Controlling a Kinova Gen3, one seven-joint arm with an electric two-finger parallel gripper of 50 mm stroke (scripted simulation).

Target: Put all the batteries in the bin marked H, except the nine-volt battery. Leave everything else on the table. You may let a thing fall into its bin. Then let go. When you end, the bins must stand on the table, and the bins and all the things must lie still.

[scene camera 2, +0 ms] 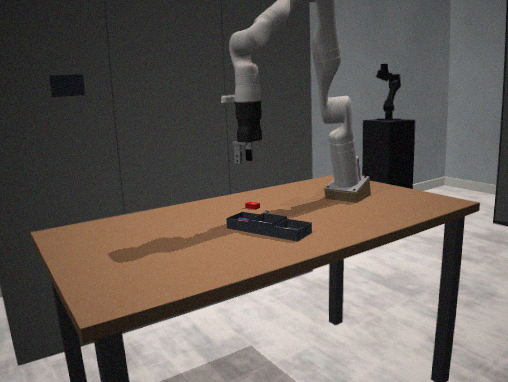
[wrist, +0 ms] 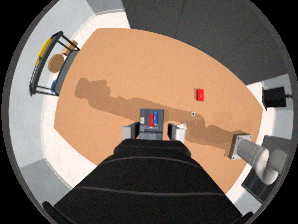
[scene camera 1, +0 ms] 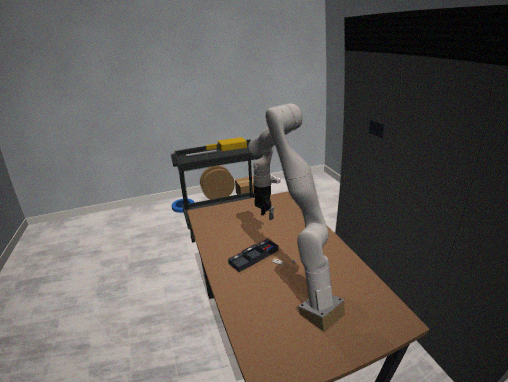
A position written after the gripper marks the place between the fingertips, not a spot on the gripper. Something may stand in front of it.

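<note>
Scene camera 2 shows the gripper [scene camera 2: 244,162], and the wrist view too shows the gripper [wrist: 153,128].
</note>
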